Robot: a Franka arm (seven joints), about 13 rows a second.
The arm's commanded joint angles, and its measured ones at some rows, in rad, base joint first. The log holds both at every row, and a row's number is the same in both.
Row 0, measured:
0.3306 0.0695 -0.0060 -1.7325 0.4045 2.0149 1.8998
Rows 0 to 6, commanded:
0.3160 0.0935 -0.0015 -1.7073 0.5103 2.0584 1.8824
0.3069 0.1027 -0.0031 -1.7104 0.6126 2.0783 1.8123
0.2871 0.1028 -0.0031 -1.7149 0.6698 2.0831 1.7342
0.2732 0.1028 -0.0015 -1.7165 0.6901 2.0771 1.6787
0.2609 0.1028 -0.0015 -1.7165 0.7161 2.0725 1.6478
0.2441 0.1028 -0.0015 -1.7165 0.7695 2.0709 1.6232
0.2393 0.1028 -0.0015 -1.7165 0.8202 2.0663 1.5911
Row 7, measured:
0.2663 0.0983 -0.0128 -1.7311 0.7347 2.0688 1.6554
